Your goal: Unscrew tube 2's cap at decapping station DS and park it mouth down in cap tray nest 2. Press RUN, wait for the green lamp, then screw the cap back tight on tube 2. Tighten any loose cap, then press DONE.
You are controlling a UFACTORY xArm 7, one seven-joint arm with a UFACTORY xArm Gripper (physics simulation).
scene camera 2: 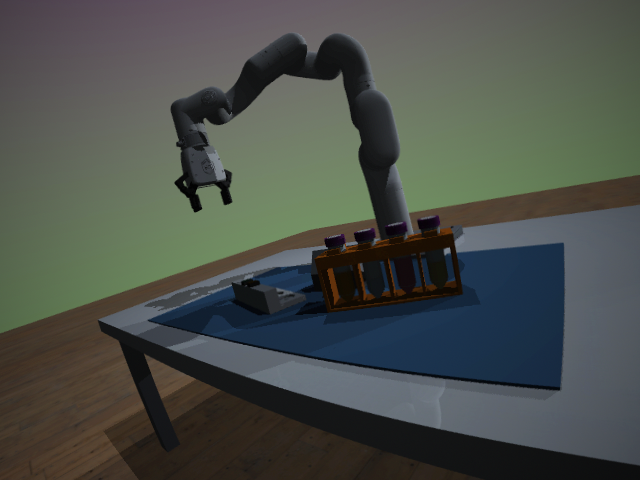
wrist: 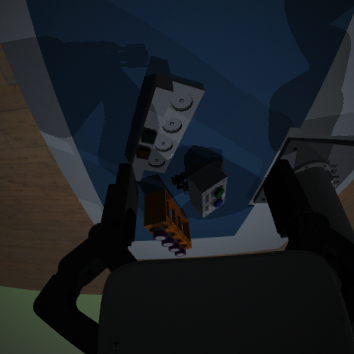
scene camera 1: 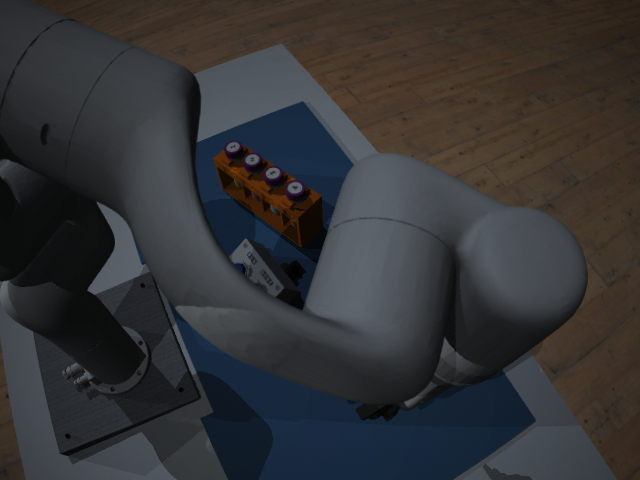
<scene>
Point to a grey button box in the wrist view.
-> At 203,178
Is my gripper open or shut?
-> Open.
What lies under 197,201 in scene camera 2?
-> My gripper.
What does my gripper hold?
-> Nothing.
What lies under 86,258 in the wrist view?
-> My gripper.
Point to a grey button box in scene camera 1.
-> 261,267
</scene>
